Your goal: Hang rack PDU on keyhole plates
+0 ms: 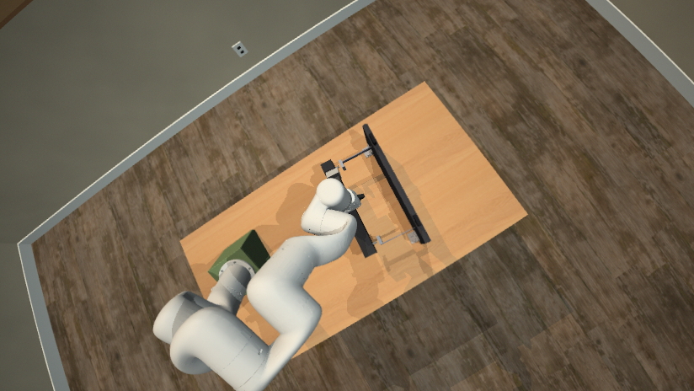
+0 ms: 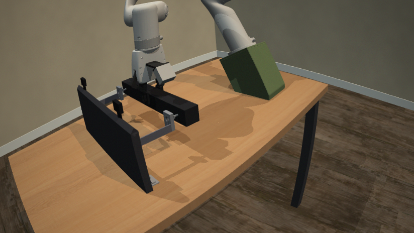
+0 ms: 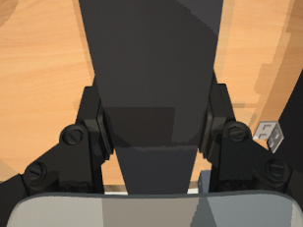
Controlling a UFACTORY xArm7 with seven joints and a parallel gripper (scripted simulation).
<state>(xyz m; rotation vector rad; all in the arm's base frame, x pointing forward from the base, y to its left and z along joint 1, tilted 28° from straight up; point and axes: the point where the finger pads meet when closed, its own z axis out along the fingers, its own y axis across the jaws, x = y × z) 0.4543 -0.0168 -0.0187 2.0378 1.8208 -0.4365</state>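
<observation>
Right now the rack PDU is 2 cm ahead of my hand and 1 cm below it. Also, from my hand: black upright panel (18 cm ahead, 2 cm to the right, 4 cm below).
</observation>
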